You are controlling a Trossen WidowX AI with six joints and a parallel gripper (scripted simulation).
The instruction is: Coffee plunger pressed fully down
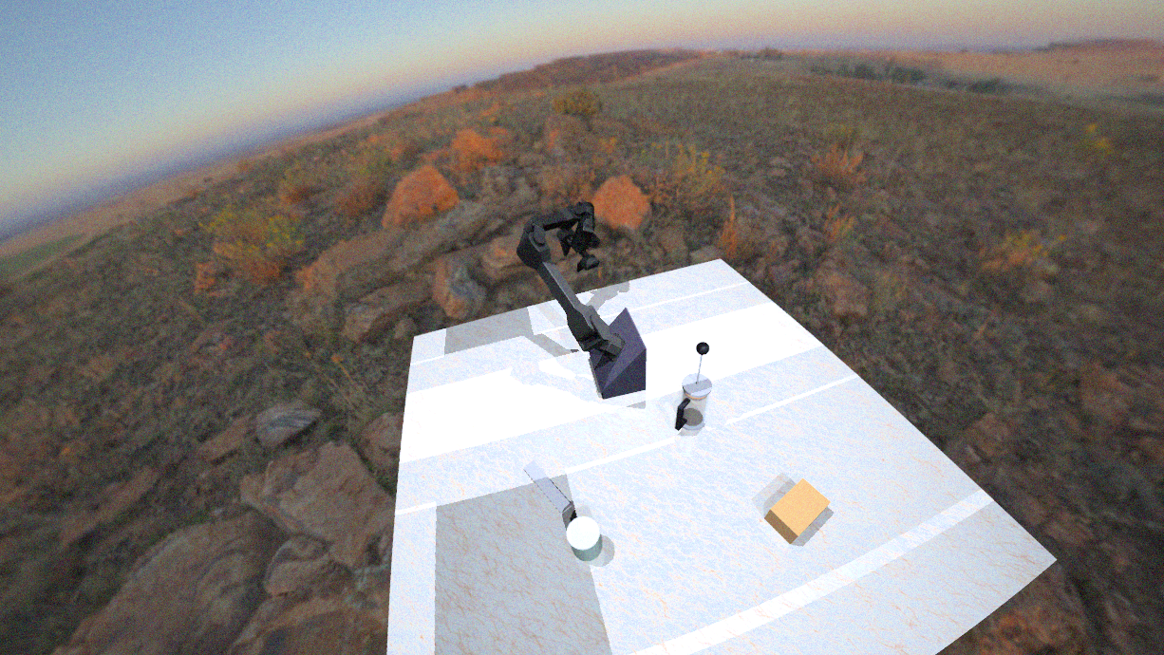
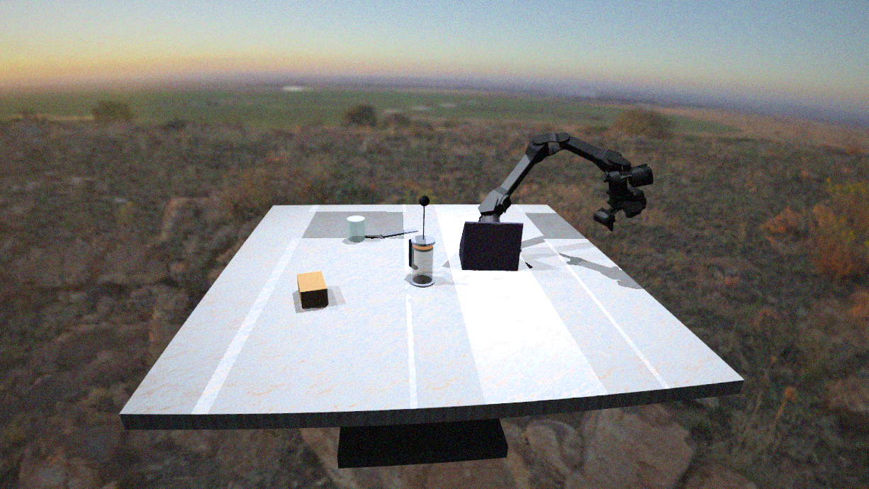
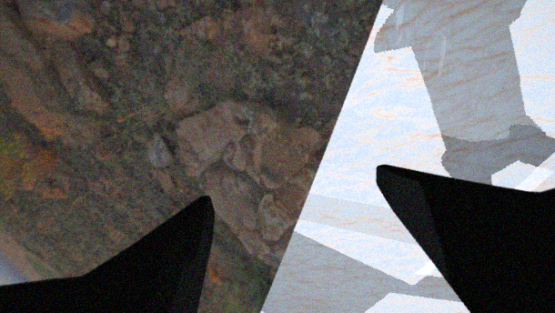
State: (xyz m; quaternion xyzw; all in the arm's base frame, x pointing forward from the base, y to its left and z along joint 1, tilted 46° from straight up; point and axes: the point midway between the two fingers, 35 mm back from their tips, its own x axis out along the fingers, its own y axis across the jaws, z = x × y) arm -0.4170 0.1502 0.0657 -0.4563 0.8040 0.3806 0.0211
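The glass coffee press lies 70 cm ahead of my gripper tip, 3 cm to the left of it and 1 cm below it. From my gripper tip the other things lie so: thin flat grey strip (70 cm ahead, 36 cm to the right, 13 cm below).
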